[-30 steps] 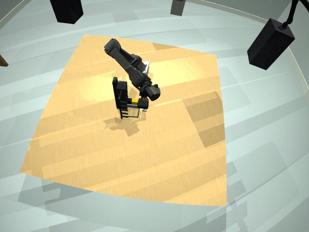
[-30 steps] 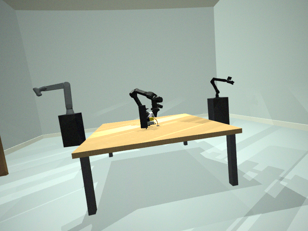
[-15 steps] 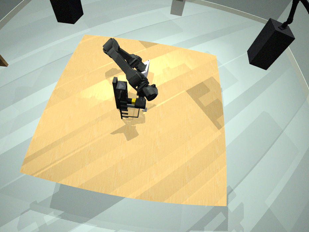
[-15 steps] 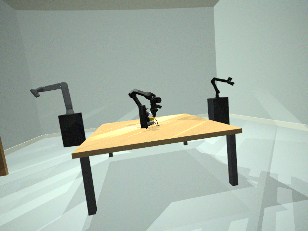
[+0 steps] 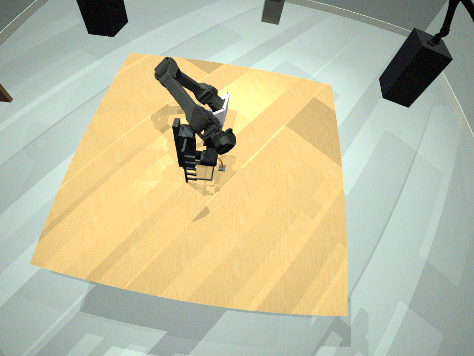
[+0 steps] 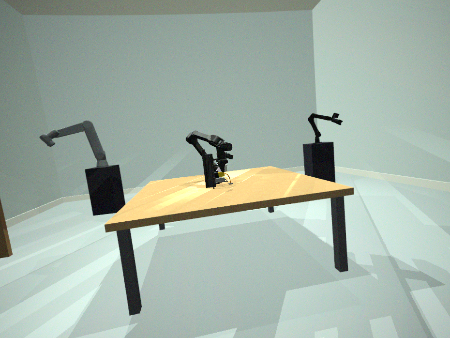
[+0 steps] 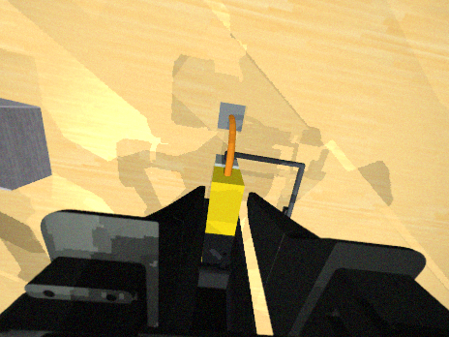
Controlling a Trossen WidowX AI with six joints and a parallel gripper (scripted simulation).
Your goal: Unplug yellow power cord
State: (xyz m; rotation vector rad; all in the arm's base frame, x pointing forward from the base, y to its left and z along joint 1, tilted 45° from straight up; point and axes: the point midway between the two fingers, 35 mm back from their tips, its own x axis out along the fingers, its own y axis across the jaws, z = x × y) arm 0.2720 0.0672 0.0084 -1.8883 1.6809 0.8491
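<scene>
Right now my gripper tip is 3 cm to the left of the yellow plug, 1 cm short of it and 1 cm above it.
</scene>
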